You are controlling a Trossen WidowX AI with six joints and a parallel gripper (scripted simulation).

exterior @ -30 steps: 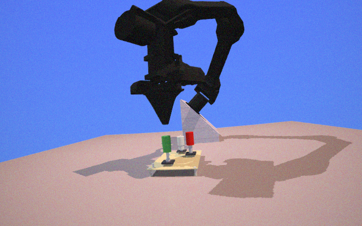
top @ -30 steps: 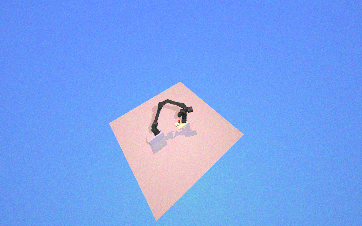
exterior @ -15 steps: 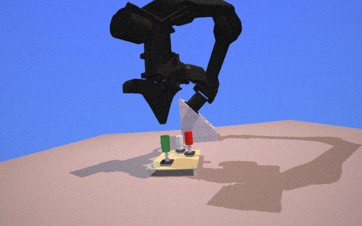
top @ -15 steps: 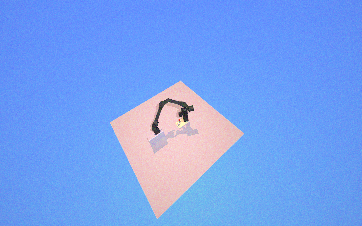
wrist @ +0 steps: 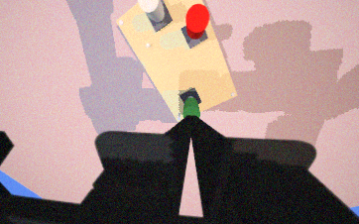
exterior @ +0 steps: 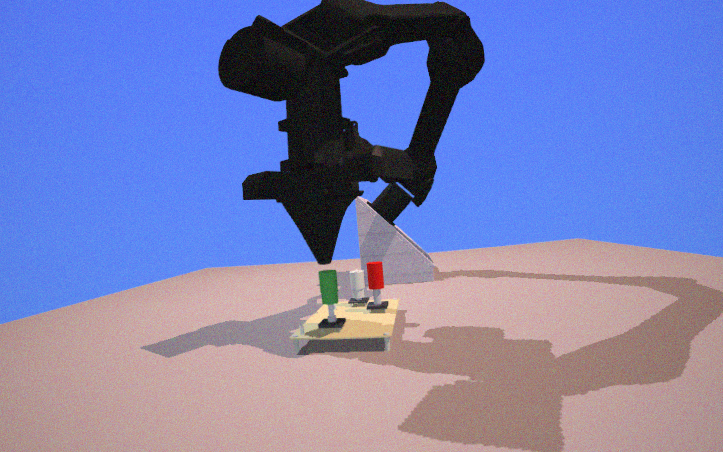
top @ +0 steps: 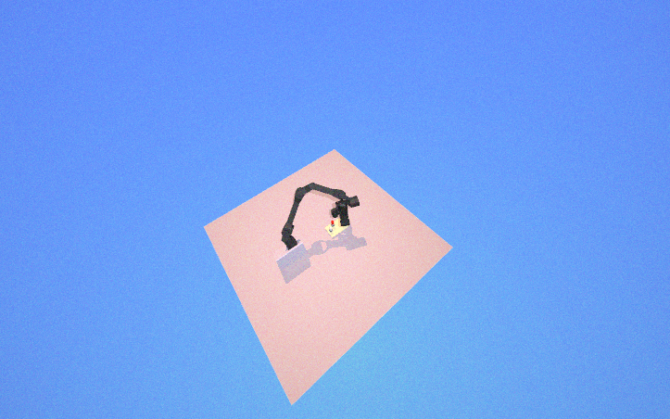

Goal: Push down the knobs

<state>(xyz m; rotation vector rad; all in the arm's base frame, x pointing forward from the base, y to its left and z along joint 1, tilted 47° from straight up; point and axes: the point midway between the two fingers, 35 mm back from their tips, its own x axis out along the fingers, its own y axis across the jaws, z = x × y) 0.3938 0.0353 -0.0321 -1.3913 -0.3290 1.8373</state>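
Right now the green knob is 20 mm below my gripper tip. The rest, counted from my gripper tip: white knob (110 mm behind, 40 mm below, 10 mm to the left).
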